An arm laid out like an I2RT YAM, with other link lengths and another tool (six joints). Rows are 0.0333 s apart.
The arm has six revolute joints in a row. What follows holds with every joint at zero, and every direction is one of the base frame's.
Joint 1 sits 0.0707 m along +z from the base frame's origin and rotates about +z.
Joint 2 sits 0.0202 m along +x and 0.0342 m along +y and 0.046 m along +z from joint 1 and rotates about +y.
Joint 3 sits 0.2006 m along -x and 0.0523 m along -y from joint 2 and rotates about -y.
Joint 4 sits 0.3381 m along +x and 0.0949 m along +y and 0.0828 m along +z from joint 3 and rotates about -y.
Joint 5 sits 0.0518 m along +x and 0.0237 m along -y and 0.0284 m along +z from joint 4 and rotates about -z.
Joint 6 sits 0.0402 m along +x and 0.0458 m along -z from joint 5 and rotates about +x.
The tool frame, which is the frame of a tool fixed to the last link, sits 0.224 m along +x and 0.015 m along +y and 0.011 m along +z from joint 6; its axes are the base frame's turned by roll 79.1, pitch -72.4 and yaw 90 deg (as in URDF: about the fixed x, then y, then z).
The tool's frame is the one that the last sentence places.
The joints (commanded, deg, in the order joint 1, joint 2, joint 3, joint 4, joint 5, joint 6), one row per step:
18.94 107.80 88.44 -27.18 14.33 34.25
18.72 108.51 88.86 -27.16 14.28 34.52
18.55 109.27 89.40 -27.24 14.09 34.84
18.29 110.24 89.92 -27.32 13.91 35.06
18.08 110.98 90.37 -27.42 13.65 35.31
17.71 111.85 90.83 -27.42 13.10 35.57
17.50 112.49 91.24 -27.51 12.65 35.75
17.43 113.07 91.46 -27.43 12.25 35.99
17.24 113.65 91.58 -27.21 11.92 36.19
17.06 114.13 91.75 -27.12 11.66 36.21
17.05 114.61 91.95 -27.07 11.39 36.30
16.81 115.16 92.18 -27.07 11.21 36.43
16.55 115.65 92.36 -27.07 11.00 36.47
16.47 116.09 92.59 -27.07 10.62 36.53
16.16 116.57 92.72 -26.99 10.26 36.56
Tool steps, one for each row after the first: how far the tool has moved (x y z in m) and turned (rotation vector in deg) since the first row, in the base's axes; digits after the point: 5 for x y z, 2 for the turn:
0.00183 -0.00182 -0.00353 0.14 0.26 -0.38
0.00345 -0.00249 -0.00693 0.40 0.58 -0.64
0.00499 -0.00427 -0.01284 0.51 1.12 -0.94
0.00616 -0.00522 -0.01708 0.74 1.55 -1.15
0.00787 -0.00653 -0.02251 1.18 2.06 -1.34
0.00882 -0.00663 -0.02618 1.53 2.47 -1.39
0.00919 -0.00553 -0.03038 1.89 2.83 -1.37
0.01006 -0.00600 -0.03500 2.19 3.13 -1.49
0.01080 -0.00668 -0.03849 2.32 3.40 -1.51
0.01093 -0.00551 -0.04184 2.51 3.69 -1.42
0.01173 -0.00730 -0.04579 2.63 4.03 -1.64
0.01239 -0.00919 -0.04959 2.73 4.37 -1.80
0.01263 -0.00828 -0.05247 2.98 4.66 -1.68
0.01338 -0.01003 -0.05644 3.19 5.00 -1.79

